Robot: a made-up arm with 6 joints. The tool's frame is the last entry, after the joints.
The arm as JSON. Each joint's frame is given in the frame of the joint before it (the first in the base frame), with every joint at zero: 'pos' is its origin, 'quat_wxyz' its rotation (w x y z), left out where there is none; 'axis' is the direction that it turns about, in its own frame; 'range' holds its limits. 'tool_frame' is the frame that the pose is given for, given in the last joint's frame.
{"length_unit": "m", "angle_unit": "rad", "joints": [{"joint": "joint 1", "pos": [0.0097, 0.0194, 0.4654], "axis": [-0.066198, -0.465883, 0.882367], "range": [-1.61, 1.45]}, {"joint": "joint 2", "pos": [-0.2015, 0.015, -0.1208], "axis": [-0.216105, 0.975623, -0.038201], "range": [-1.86, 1.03]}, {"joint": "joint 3", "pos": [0.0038, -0.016, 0.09], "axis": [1.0, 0.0, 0.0], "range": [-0.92, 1.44]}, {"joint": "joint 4", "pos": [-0.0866, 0.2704, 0.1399], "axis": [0.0, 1.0, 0.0], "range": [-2.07, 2.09]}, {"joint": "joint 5", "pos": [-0.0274, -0.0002, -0.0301], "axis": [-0.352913, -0.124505, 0.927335], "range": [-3.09, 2.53]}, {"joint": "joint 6", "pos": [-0.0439, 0.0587, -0.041], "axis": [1.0, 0.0, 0.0], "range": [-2.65, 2.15]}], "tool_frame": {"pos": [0.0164, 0.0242, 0.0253], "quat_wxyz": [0.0, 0.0, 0.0, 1.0]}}
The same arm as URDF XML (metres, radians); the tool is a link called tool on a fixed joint. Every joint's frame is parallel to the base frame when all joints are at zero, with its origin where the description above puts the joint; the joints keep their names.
<robot name="arm">
<link name="base"/>
<link name="link1"/>
<link name="link2"/>
<link name="link3"/>
<link name="link4"/>
<link name="link5"/>
<link name="link6"/>
<link name="tool"/>
<joint name="joint 1" type="revolute"><parent link="base"/><child link="link1"/><origin xyz="0.0097 0.0194 0.4654" rpy="0 0 0"/><axis xyz="-0.066198 -0.465883 0.882367"/><limit lower="-1.61" upper="1.45"/></joint>
<joint name="joint 2" type="revolute"><parent link="link1"/><child link="link2"/><origin xyz="-0.2015 0.015 -0.1208" rpy="0 0 0"/><axis xyz="-0.216105 0.975623 -0.038201"/><limit lower="-1.86" upper="1.03"/></joint>
<joint name="joint 3" type="revolute"><parent link="link2"/><child link="link3"/><origin xyz="0.0038 -0.016 0.09" rpy="0 0 0"/><axis xyz="1 0 0"/><limit lower="-0.92" upper="1.44"/></joint>
<joint name="joint 4" type="revolute"><parent link="link3"/><child link="link4"/><origin xyz="-0.0866 0.2704 0.1399" rpy="0 0 0"/><axis xyz="0 1 0"/><limit lower="-2.07" upper="2.09"/></joint>
<joint name="joint 5" type="revolute"><parent link="link4"/><child link="link5"/><origin xyz="-0.0274 -0.0002 -0.0301" rpy="0 0 0"/><axis xyz="-0.352913 -0.124505 0.927335"/><limit lower="-3.09" upper="2.53"/></joint>
<joint name="joint 6" type="revolute"><parent link="link5"/><child link="link6"/><origin xyz="-0.0439 0.0587 -0.041" rpy="0 0 0"/><axis xyz="1 0 0"/><limit lower="-2.65" upper="2.15"/></joint>
<joint name="tool_joint" type="fixed"><parent link="link6"/><child link="tool"/><origin xyz="0.0164 0.0242 0.0253" rpy="0 0 3.1416"/></joint>
</robot>

